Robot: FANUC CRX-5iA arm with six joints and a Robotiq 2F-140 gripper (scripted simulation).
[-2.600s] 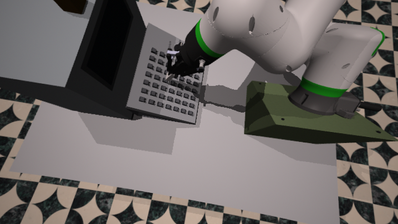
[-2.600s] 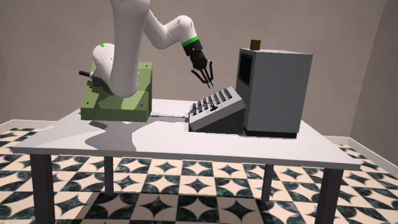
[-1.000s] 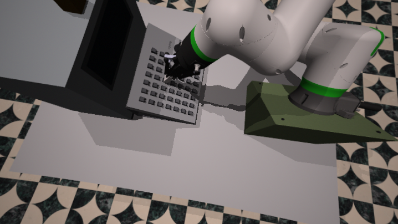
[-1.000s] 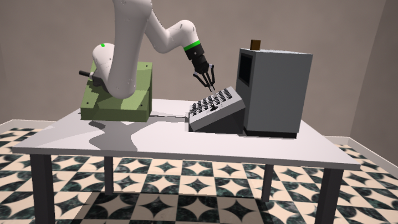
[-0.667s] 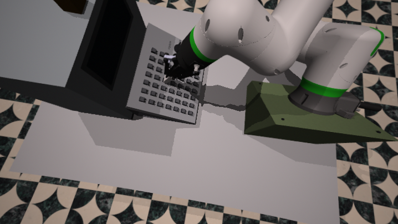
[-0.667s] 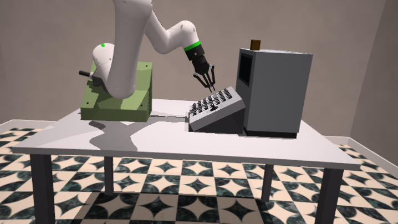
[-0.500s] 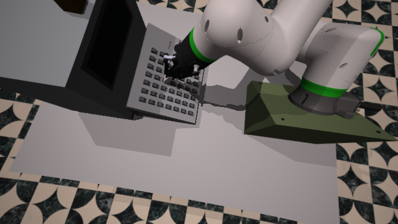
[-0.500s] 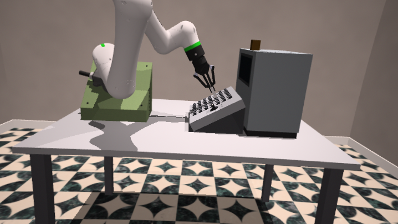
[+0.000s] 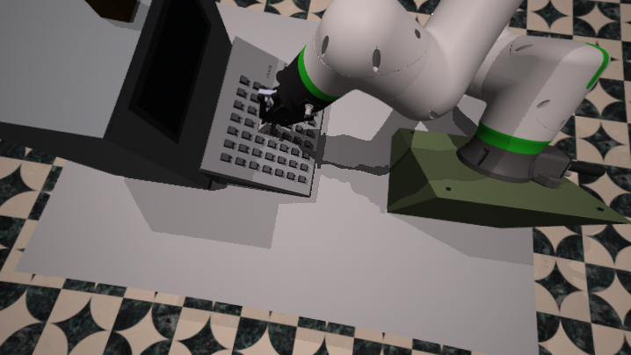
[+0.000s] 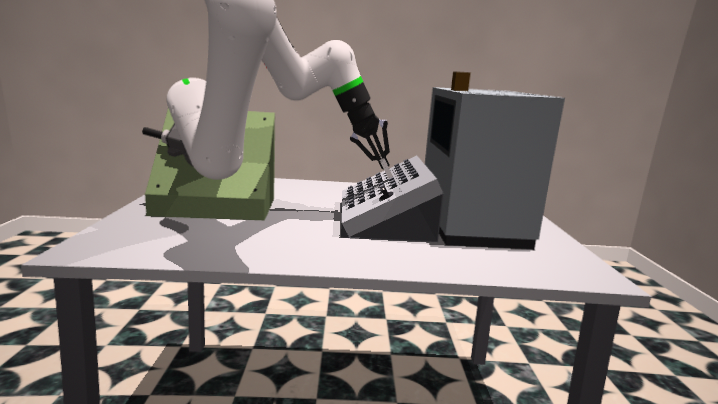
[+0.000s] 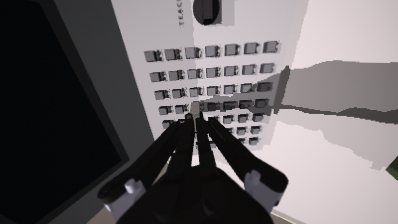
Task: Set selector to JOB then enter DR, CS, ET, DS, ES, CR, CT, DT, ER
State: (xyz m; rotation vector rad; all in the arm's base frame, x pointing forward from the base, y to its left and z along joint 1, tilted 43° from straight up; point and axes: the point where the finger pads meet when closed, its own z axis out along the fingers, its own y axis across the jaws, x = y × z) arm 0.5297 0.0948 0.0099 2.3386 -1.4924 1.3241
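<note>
Right now the key is 4 cm behind my hand, 1 cm to the right of it and 6 cm below it. Round my hand: black selector knob: 1 cm ahead, 17 cm to the right, 4 cm below; then grey keypad: 2 cm ahead, 5 cm to the right, 8 cm below.
</note>
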